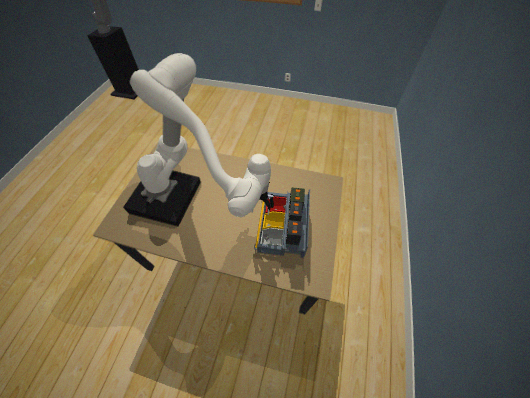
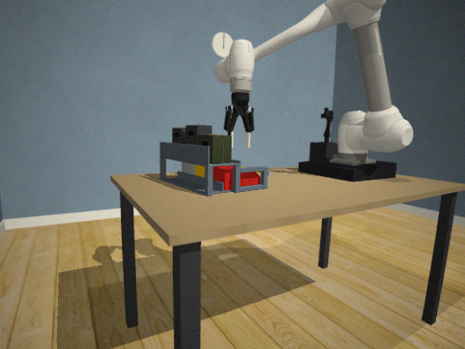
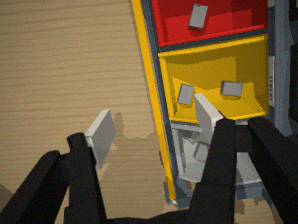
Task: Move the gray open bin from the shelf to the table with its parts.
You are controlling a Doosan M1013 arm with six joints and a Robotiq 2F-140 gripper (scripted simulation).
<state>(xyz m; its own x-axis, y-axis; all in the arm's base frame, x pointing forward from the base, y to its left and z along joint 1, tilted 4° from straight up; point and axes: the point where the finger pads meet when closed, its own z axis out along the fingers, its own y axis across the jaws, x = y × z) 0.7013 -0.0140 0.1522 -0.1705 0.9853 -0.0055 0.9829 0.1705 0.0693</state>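
Right now the yellow strip is 110 mm below my hand. Also, from my hand: yellow bin (130 mm below, 100 mm ahead, 20 mm to the left); then gray open bin (130 mm below, 120 mm ahead, 90 mm to the right); then red bin (130 mm to the left, 130 mm below, 80 mm ahead).
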